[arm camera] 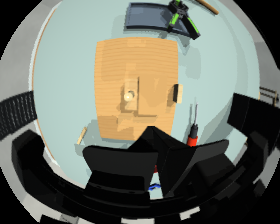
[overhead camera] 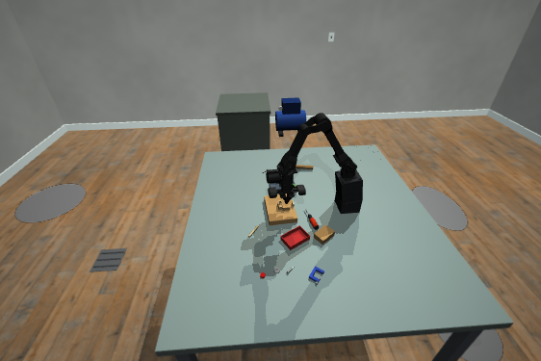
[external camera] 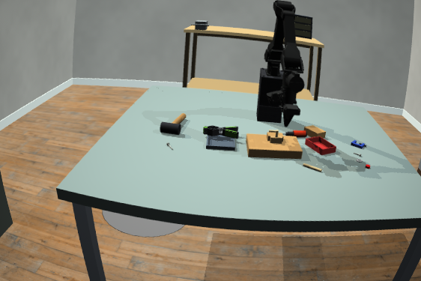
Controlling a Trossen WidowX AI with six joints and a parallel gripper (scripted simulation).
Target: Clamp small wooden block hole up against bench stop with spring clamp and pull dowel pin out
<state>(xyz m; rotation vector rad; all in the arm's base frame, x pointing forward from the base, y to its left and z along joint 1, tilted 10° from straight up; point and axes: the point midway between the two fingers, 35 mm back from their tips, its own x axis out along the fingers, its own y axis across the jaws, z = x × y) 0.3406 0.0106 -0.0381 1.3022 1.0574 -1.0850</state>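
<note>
The dowel pin lies 30 mm ahead of my hand, 40 mm to the right of it and 70 mm below it. From my hand the other things lie so: red tray 10 mm behind, 170 mm to the left, 110 mm below; then loose dowel 190 mm ahead, 80 mm to the left, 120 mm below; then wooden board 20 mm ahead, 40 mm to the right, 110 mm below.
</note>
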